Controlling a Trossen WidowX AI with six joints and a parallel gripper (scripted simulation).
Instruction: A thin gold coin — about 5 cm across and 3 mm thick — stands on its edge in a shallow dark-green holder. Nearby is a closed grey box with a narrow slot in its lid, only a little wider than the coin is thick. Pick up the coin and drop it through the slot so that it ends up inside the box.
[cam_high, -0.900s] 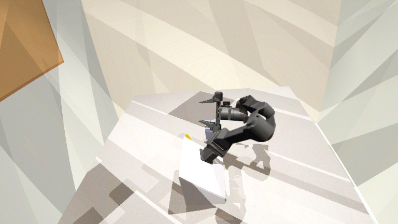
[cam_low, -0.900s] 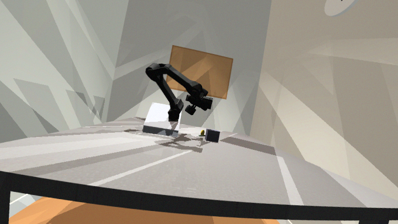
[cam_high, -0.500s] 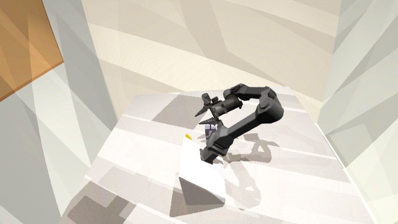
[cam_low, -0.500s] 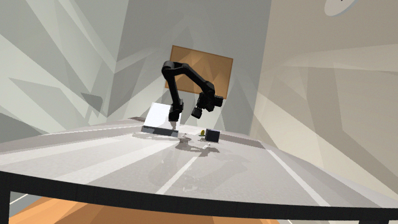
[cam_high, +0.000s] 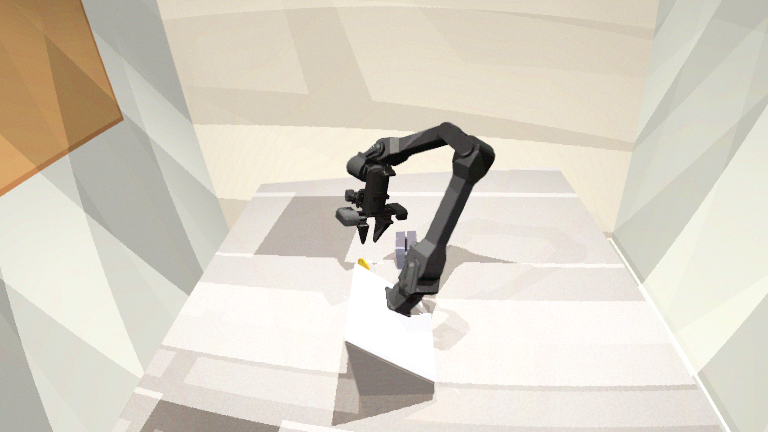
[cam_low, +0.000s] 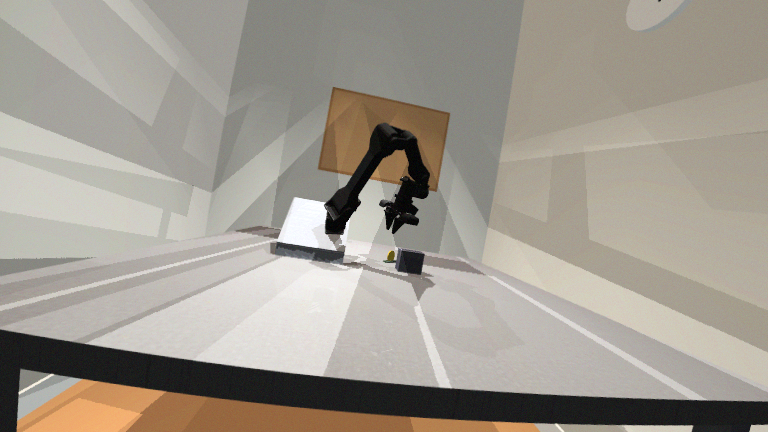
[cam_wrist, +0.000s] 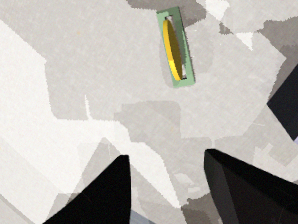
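Right now the gold coin is 100 mm below my gripper tip, 30 mm to the left of it and 30 mm ahead of it.
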